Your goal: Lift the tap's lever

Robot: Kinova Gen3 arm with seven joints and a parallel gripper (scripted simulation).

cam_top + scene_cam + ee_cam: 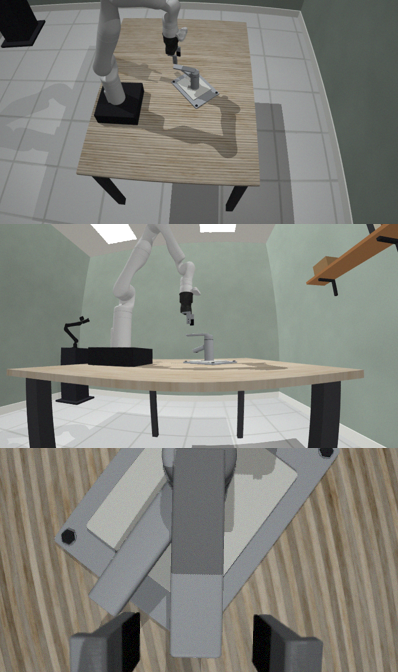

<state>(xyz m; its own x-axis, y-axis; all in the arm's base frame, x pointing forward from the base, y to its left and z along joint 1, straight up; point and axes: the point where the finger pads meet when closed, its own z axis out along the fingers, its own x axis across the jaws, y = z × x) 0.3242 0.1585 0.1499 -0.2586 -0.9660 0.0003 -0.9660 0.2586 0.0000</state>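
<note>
Now: the lever 40 mm ahead of my hand, 10 mm to the right of it and 70 mm below it. Round my hand: plate 100 mm ahead, 30 mm to the right, 220 mm below; then grey tap 70 mm ahead, 120 mm below.
</note>
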